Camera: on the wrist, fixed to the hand. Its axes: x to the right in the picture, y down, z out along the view.
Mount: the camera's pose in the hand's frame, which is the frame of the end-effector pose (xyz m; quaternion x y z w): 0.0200 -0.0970 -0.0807 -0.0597 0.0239 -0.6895 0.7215
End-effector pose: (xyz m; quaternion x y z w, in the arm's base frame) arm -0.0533 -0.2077 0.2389 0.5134 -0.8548 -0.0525 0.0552
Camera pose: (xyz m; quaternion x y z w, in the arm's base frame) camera 0.0339 -0.2734 0.3053 0.9577 -0.2583 -0.1147 0.0547
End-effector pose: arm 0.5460 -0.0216 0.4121 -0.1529 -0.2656 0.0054 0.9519
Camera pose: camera 0.5972 -0.1355 0.3851 0.0159 -0.2746 -0.6719 0.6877
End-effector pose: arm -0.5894 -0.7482 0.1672 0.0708 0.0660 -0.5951 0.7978
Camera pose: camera -0.6785 -0.7789 0.0809 -0.0278 0.1510 -0.9738 0.1679
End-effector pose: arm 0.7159 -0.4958 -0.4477 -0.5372 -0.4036 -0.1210 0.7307
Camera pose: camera 0.7067 -0.6001 -0.3745 -0.1500 -0.6369 -0.6280 0.4213
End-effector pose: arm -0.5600 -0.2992 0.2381 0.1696 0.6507 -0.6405 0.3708
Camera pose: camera -0.6623 -0.2387 0.2851 0.3331 -0.6335 0.6749 0.1795
